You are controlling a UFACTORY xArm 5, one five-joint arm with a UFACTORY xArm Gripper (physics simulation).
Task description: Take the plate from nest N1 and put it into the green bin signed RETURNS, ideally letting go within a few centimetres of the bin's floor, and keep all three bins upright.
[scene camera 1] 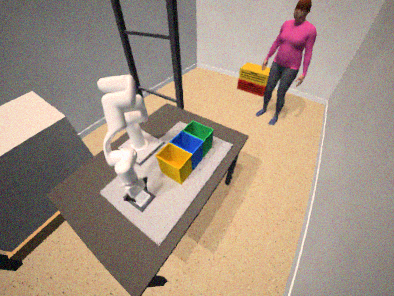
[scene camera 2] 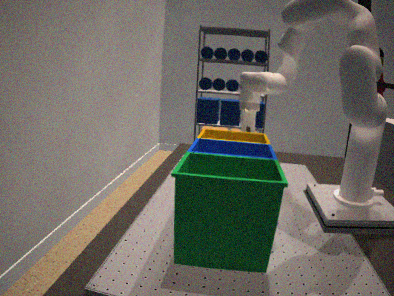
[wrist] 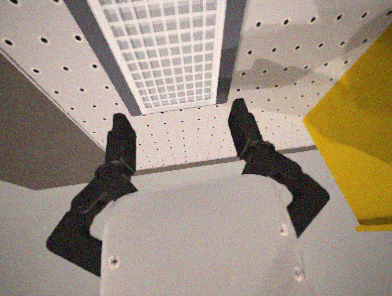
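Observation:
A white gridded plate [scene camera 1: 142, 197] [wrist: 167, 55] lies in a dark grey nest frame [wrist: 231, 55] on the perforated board. My gripper [scene camera 1: 137, 190] [wrist: 181, 116] is open, pointing down; its fingertips are close above the plate's near end, one toward each long side, with nothing between them. Their exact height is unclear. In the scene camera 2 view the fingertips are hidden behind the bins. The green bin [scene camera 1: 199, 133] [scene camera 2: 225, 220] stands upright at the end of a row of three. The RETURNS sign does not show.
The blue bin [scene camera 1: 187, 144] [scene camera 2: 232, 148] stands upright in the middle of the row. The upright yellow bin [scene camera 1: 174, 167] [scene camera 2: 234, 136] [wrist: 357, 120] is nearest the gripper, at the right in the wrist view. A person [scene camera 1: 295, 45] stands on the floor beyond the table.

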